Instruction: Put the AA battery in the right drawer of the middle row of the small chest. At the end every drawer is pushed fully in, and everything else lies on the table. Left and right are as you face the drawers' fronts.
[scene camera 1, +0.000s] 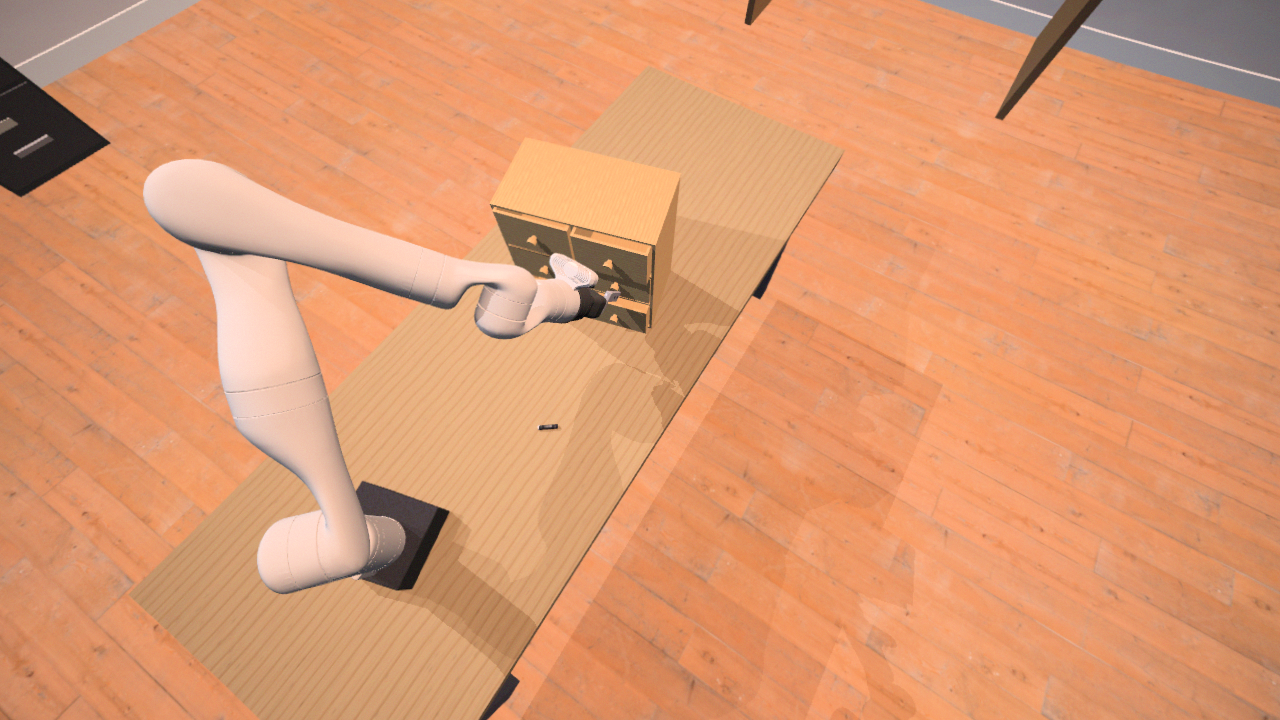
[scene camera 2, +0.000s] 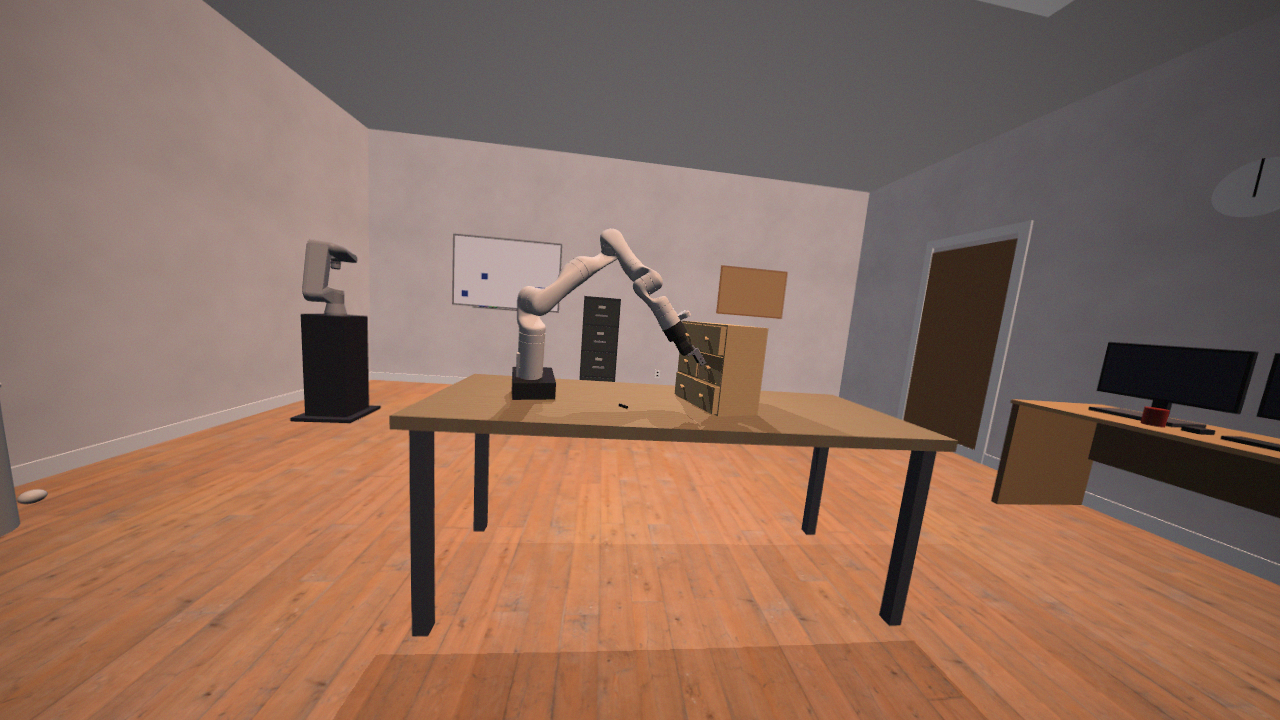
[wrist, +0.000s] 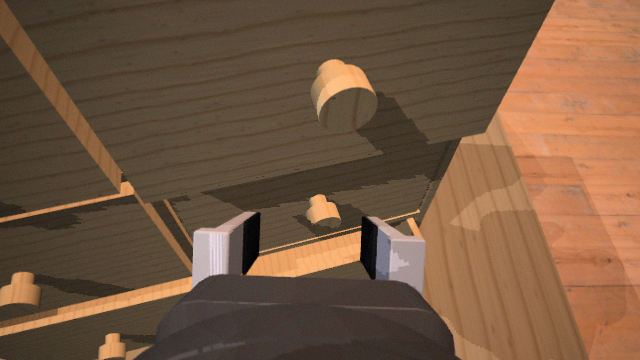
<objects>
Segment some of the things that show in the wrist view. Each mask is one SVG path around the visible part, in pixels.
My gripper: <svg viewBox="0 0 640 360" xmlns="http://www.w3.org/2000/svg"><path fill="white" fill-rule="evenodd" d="M133 359L461 360L455 355L453 334L447 324L423 298L426 241L419 236L405 236L378 217L363 216L360 260L371 280L246 275L259 256L260 212L244 212L217 228L200 228L194 232L192 289L166 313L158 324L154 345Z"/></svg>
A small chest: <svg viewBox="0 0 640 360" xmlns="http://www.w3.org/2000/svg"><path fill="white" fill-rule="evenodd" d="M361 226L261 251L258 257L361 231ZM151 202L151 205L193 265L193 242L167 199ZM121 173L121 183L127 182L128 180L126 179L124 174ZM462 138L447 141L417 212L382 221L390 224L413 218L419 229Z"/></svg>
A drawer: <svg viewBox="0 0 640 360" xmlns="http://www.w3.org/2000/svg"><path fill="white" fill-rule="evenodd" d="M371 280L360 260L361 231L260 256L246 274ZM388 224L405 236L419 236L423 239L413 218Z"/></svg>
A drawer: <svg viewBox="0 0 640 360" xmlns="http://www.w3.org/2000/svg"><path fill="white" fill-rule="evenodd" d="M447 141L167 199L192 242L194 232L200 228L217 228L244 212L260 212L259 252L359 227L362 225L363 216L378 217L381 220L386 220L417 212Z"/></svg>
A drawer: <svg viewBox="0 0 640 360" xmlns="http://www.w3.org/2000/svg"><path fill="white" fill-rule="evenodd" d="M4 0L144 204L483 134L486 132L555 1Z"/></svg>
</objects>
